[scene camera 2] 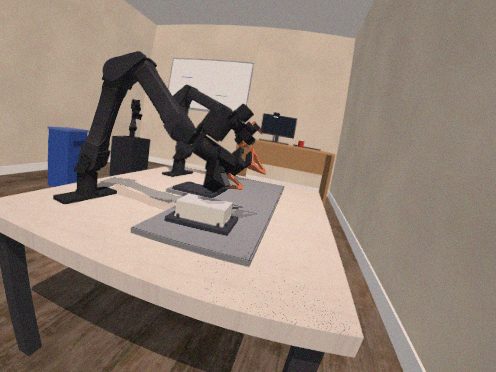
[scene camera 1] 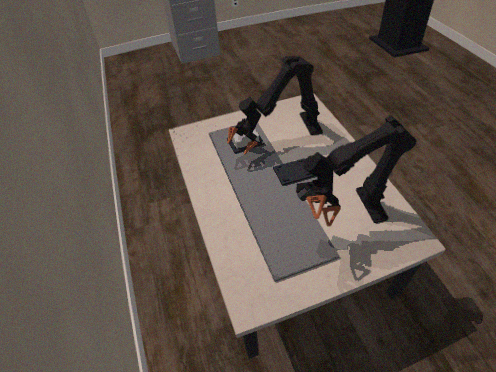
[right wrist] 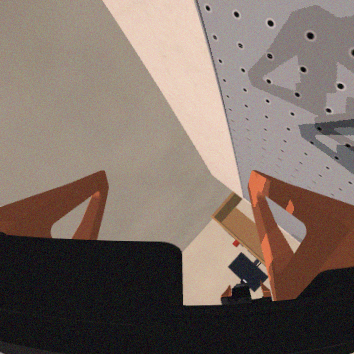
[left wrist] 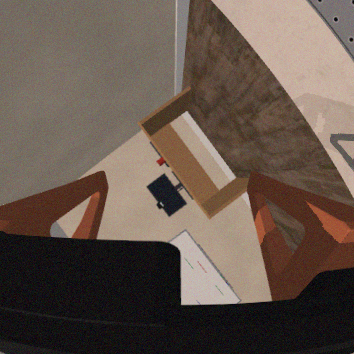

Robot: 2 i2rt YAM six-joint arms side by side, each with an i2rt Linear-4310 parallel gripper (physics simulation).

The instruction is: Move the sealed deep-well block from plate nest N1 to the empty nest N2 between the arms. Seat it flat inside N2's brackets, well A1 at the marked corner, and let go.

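Places are measured from the left arm's base along level axes (x ahead, y left, z up), in centimetres.
Pixels of known places: left gripper, fingertip midpoint: [scene camera 1: 323, 222] [left wrist: 177, 178]; right gripper, fingertip midpoint: [scene camera 2: 253, 180] [scene camera 1: 236, 149] [right wrist: 177, 178]; left arm's base at its link origin: [scene camera 2: 178, 173] [scene camera 1: 371, 204]; right arm's base at its link origin: [scene camera 2: 86, 195] [scene camera 1: 310, 123].
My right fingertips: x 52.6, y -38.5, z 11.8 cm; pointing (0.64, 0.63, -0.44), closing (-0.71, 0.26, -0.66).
Ahead of a thing's pixels: the offset from my right fingertips to its top centre. Level surfaces: height alone.
The sealed block @[dy -15.4, dx -7.1, dz -5.1 cm] [scene camera 1: 238, 141] [scene camera 2: 203, 210] is a whitish box, seated on dark nest N1 @[dy -15.4, dx -7.1, dz -8.3 cm] [scene camera 1: 233, 149] [scene camera 2: 197, 224]. The dark, flat nest N2 @[dy +12.0, dx -24.6, dz -8.7 cm] [scene camera 1: 291, 173] [scene camera 2: 186, 188] is empty where it shows; its marked corner cannot be made out. My right gripper [scene camera 1: 241, 140] [scene camera 2: 252, 180] [right wrist: 177, 178] is open and empty; its fingers overlap the block in scene camera 1, but stand beyond it and higher in scene camera 2. The block does not show in the right wrist view. My left gripper [scene camera 1: 323, 220] [left wrist: 177, 178] is open and empty, beyond N2; its fingers are partly hidden in scene camera 2.
Both nests rest on a grey perforated mat @[dz -10.5 cm] [scene camera 1: 260, 227] [scene camera 2: 190, 241] [right wrist: 225, 45] on the pale table @[dz -11.8 cm] [scene camera 1: 215, 235] [scene camera 2: 150, 265]. The left arm's wrist hangs close to N2 and covers part of it in scene camera 1. A desk [scene camera 2: 290, 157] [left wrist: 185, 165] stands beyond the table.
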